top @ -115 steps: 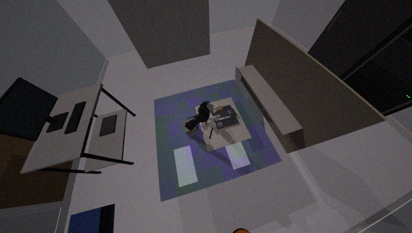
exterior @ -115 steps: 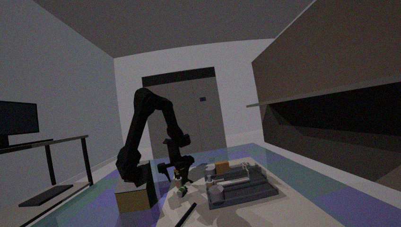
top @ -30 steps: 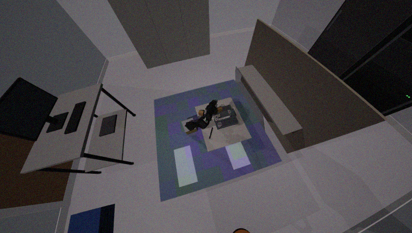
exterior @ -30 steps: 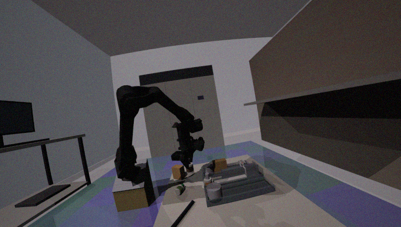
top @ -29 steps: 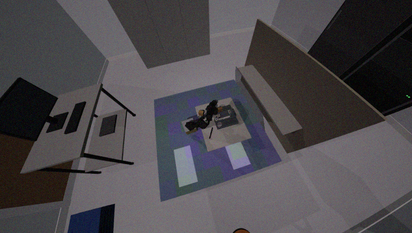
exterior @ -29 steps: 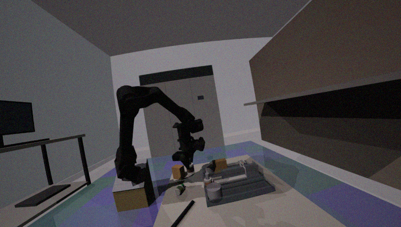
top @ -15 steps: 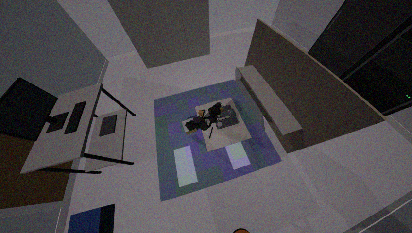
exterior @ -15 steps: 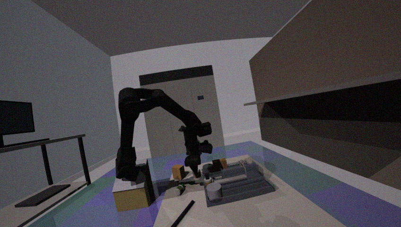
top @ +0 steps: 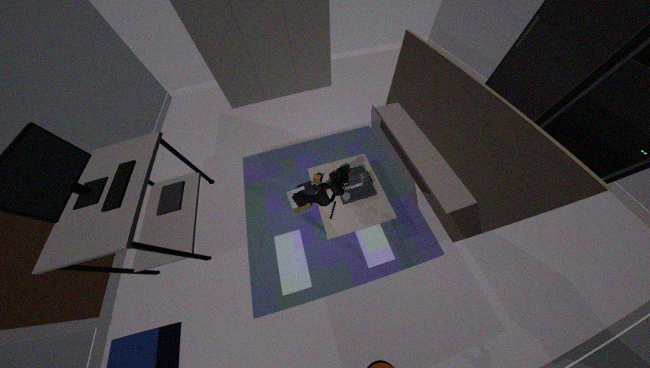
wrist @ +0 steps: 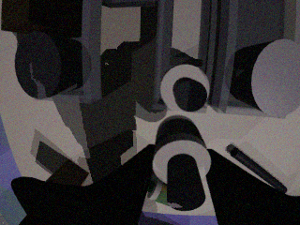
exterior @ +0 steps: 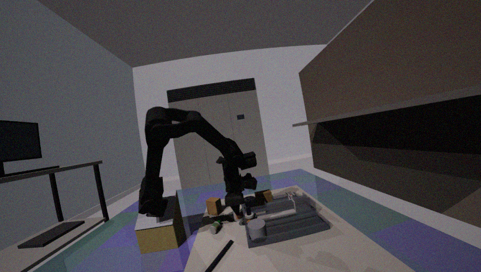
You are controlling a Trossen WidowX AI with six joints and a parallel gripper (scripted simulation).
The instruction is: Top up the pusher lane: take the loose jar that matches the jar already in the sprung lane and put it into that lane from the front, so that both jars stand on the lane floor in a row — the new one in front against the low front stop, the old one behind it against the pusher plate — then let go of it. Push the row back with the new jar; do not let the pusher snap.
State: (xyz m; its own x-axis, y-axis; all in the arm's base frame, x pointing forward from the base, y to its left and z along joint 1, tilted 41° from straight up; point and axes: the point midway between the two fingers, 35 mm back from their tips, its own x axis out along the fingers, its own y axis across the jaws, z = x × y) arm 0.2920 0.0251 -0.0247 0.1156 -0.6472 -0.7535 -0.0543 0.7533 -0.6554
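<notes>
My gripper tip is 190 mm short of the dark grey lane rack, 40 mm to the right of it and 50 mm above it. Also, from my gripper tip: brown box: 120 mm behind, 140 mm to the left, 30 mm below; black rod: 60 mm behind, 140 mm to the right, 60 mm below.
</notes>
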